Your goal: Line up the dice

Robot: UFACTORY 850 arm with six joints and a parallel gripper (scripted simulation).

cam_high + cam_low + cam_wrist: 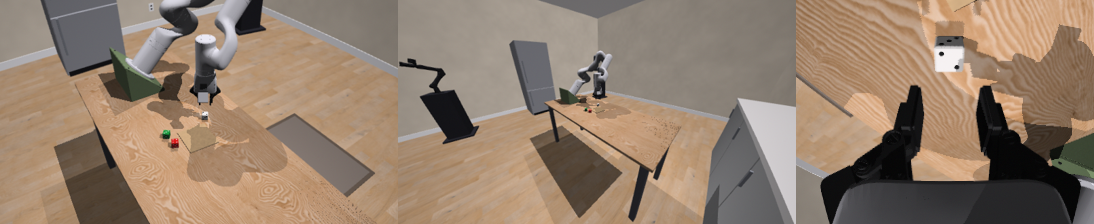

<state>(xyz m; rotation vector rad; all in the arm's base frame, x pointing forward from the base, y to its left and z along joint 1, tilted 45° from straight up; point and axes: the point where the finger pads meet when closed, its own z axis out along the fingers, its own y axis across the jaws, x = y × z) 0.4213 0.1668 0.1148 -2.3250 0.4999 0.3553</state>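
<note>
Now: hand 90 mm above the white die. Round my hand: green die: 40 mm ahead, 210 mm to the right, 90 mm below; then tan mat: 110 mm ahead, 90 mm to the right, 110 mm below; then red die: 110 mm ahead, 200 mm to the right, 90 mm below.
</note>
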